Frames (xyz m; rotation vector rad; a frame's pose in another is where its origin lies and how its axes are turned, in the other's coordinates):
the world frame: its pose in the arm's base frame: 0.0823 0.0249 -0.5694 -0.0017 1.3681 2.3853
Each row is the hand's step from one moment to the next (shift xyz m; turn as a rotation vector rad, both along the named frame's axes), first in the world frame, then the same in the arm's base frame.
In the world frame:
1: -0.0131 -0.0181 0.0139 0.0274 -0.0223 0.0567
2: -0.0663 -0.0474 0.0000 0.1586 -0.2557 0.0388
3: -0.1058 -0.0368 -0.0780 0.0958 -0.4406 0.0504
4: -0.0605 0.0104 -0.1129 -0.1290 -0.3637 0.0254
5: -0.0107 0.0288 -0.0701 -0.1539 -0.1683 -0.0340
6: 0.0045 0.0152 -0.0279 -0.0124 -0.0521 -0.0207
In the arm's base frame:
1: 0.0207 0.0153 -0.0052 -0.0072 0.0661 0.0059
2: 0.0770 -0.0007 -0.0267 -0.0544 0.1992 -0.2223
3: 0.0953 -0.0833 -0.0512 0.0672 0.2709 -0.3577
4: 0.0311 -0.1184 -0.0389 0.2447 0.1414 -0.2640
5: -0.0129 -0.0747 -0.0108 0.1917 -0.0037 -0.1281
6: -0.0145 -0.0285 -0.0029 0.0248 0.0020 -0.0517

